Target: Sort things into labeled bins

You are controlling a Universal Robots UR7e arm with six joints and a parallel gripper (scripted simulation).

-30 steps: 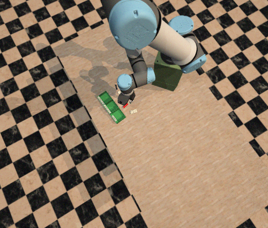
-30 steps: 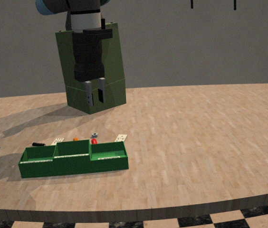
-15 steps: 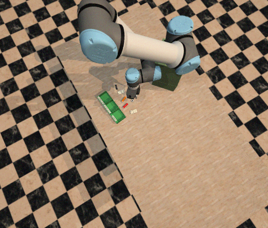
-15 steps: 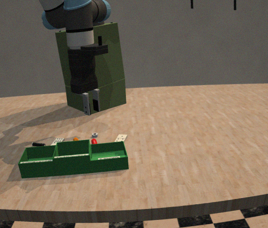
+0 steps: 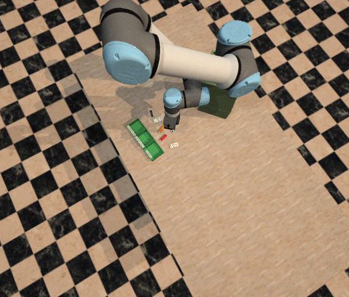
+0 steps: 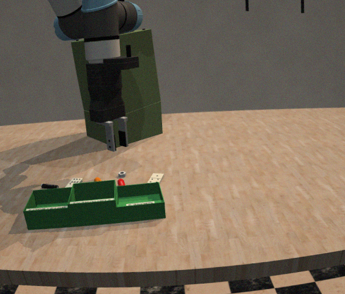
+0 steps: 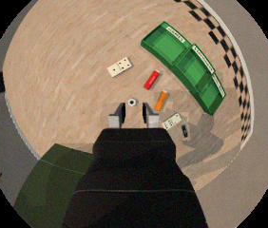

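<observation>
Now: the white nut 8 cm below my hand. From my hand the other things lie so: red cylinder: 8 cm below, 6 cm ahead, 2 cm to the left; then orange cylinder: 8 cm below, 5 cm ahead, 3 cm to the right; then three joined green bins: 16 cm ahead, 7 cm below.
</observation>
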